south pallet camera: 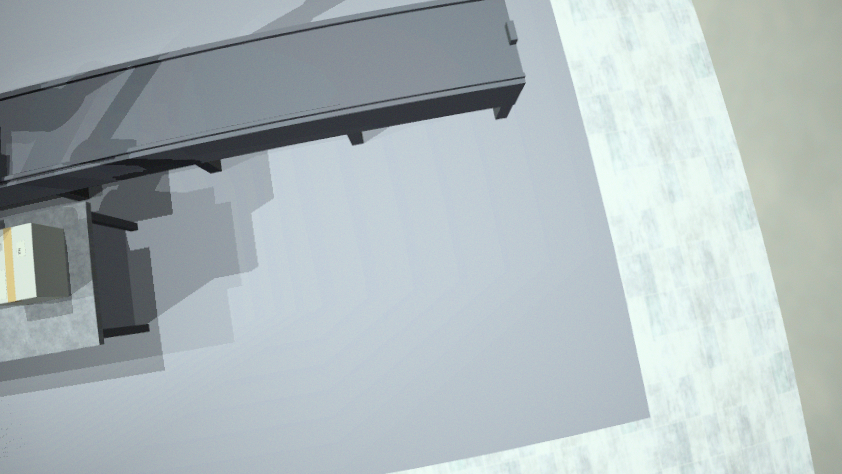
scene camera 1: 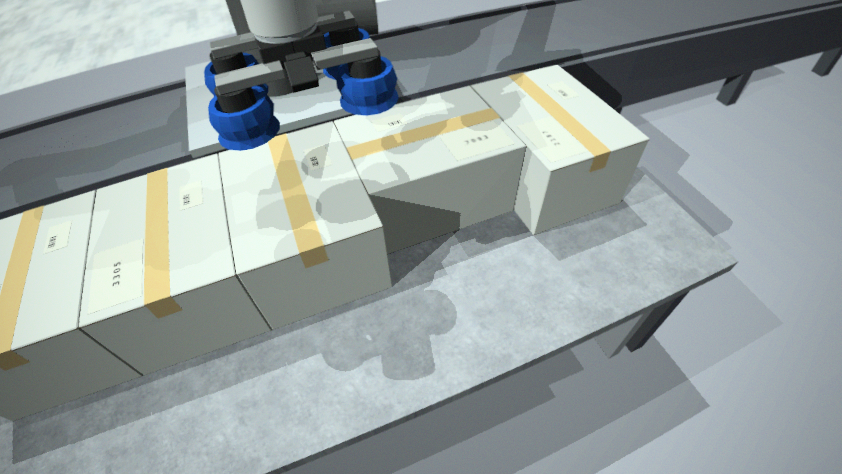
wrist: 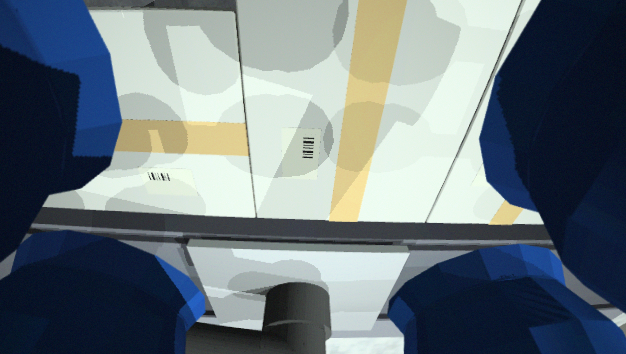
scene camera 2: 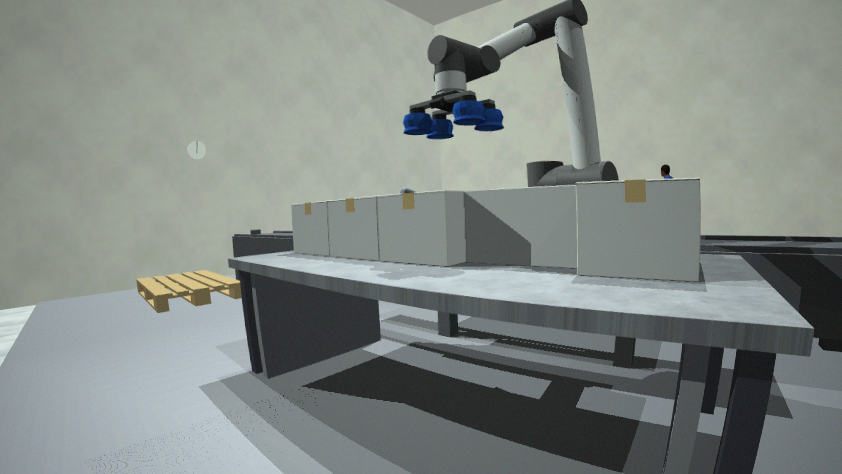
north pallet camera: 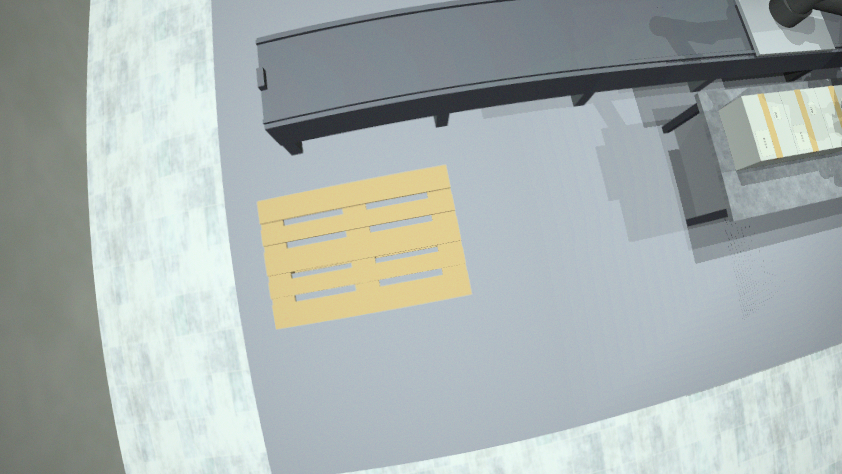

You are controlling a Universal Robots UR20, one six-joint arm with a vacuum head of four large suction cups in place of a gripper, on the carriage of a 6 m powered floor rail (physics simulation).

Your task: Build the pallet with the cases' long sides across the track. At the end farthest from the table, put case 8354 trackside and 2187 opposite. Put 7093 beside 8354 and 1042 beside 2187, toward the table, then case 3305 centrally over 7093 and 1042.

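Pixels of known places: end effector, tool point: (scene camera 1: 303, 95) (wrist: 300, 225) (scene camera 2: 453, 129); arm's base, origin of the base link: (wrist: 297, 298) (north pallet camera: 783, 11).
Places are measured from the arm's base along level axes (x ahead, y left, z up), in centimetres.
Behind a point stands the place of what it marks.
My four-cup vacuum gripper (scene camera 1: 301, 76) (scene camera 2: 453, 120) @(x 84.8, y 0.2, z 39.8 cm) (wrist: 302, 200) @(x 84.8, y 0.2, z 39.8 cm) hangs empty above the row of cases, apart from them. Case 7093 (scene camera 1: 412, 167) @(x 87.7, y 19.1, z 18.2 cm) (scene camera 2: 553, 229) @(x 91.5, y 36.7, z 6.4 cm) (wrist: 220, 192) @(x 68.0, y 12.6, z 18.3 cm) lies lengthwise along the row. Case 2187 (scene camera 1: 589, 123) @(x 90.4, y 65.1, z 18.3 cm) (scene camera 2: 639, 235) @(x 101.1, y 61.5, z 5.8 cm) stands at the row's end. Case 3305 (scene camera 1: 117, 229) @(x 78.9, y -44.3, z 18.2 cm) (scene camera 2: 352, 235) @(x 101.1, y -35.2, z 4.6 cm) (north pallet camera: 792, 126) @(x 84.4, y -48.5, z 18.1 cm) is on the other side. A case (scene camera 1: 253, 188) @(x 79.3, y -14.9, z 18.2 cm) (scene camera 2: 412, 235) @(x 101.1, y -5.8, z 5.0 cm) (wrist: 300, 200) @(x 67.0, y 0.3, z 18.3 cm) between 3305 and 7093 and an end case (scene camera 1: 58, 282) @(x 88.7, y -55.4, z 18.3 cm) (scene camera 2: 309, 235) @(x 101.1, y -64.7, z 4.3 cm) show no readable number; which is 8354 or 1042 I cannot tell. The wooden pallet (scene camera 2: 154, 286) @(x 132.3, y -295.6, z -42.6 cm) (north pallet camera: 359, 244) @(x 98.5, y -307.1, z -42.7 cm) is bare.
The cases stand on the grey table (scene camera 1: 530, 294) @(x 116.0, y 36.1, z -4.0 cm) (scene camera 2: 736, 306) @(x 120.7, y 80.8, z -4.0 cm) (north pallet camera: 795, 200) @(x 125.9, y -38.8, z -4.0 cm) (south pallet camera: 53, 329) @(x 117.4, y 63.3, z -4.1 cm). The floor rail (north pallet camera: 471, 64) (south pallet camera: 353, 64) runs behind table and pallet. The pale carriage (north pallet camera: 765, 47) @(x 25.5, y -28.2, z 0.1 cm) (wrist: 350, 280) @(x 13.8, y -18.3, z 0.0 cm) carries the arm beside the table. A person's head (scene camera 2: 665, 170) shows behind the cases.
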